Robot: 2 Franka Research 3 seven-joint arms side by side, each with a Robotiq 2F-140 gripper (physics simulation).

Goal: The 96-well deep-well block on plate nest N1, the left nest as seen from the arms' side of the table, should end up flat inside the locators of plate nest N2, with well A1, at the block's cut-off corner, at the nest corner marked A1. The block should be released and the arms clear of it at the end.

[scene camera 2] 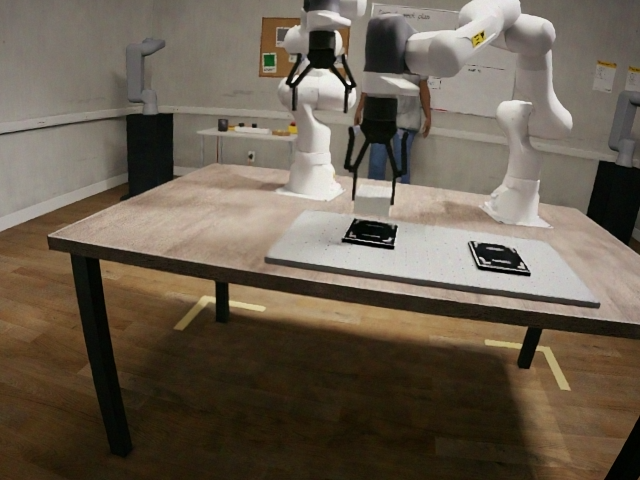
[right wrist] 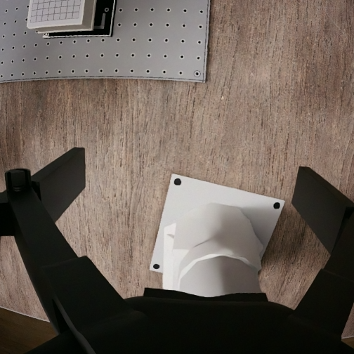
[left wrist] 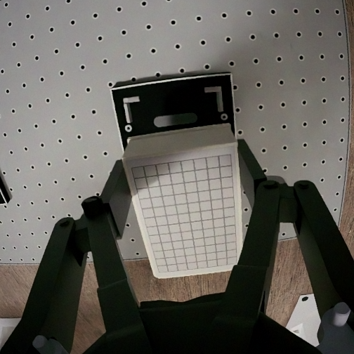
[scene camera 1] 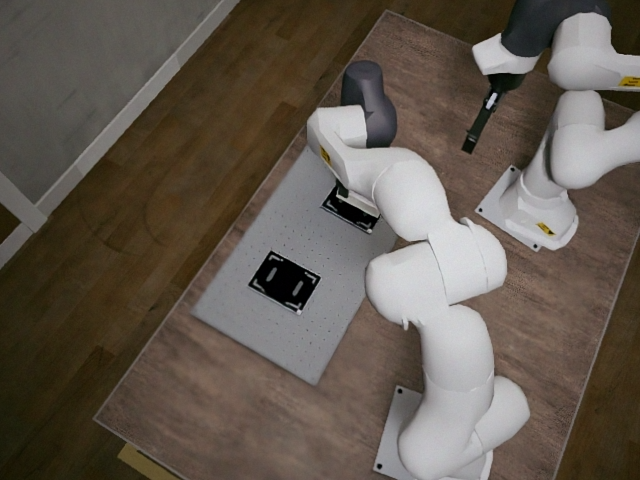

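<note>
The off-white deep-well block (scene camera 2: 372,207) (left wrist: 187,215) (right wrist: 56,12) is held upright, apart from and above nest N2. Black plate nest N2 (scene camera 1: 347,211) (scene camera 2: 370,235) (left wrist: 172,102) (right wrist: 105,32) shows bare at its upper part in the left wrist view; the block hides its lower part. My left gripper (scene camera 2: 373,199) (left wrist: 182,164) is shut on the block's sides; the arm hides its fingers in scene camera 1. Black nest N1 (scene camera 1: 283,281) (scene camera 2: 498,256) is empty. My right gripper (scene camera 1: 468,144) (scene camera 2: 320,109) (right wrist: 191,176) is open, high over the table. I cannot tell the cut-off corner or the A1 mark.
Both nests sit on a grey perforated plate (scene camera 1: 248,322) (scene camera 2: 423,266) (left wrist: 295,110) (right wrist: 165,55) on the wooden table (scene camera 1: 232,382) (scene camera 2: 206,227). The left arm (scene camera 1: 439,268) reaches across the table beside N2. The right arm's base plate (scene camera 1: 496,204) stands at the upper right in scene camera 1.
</note>
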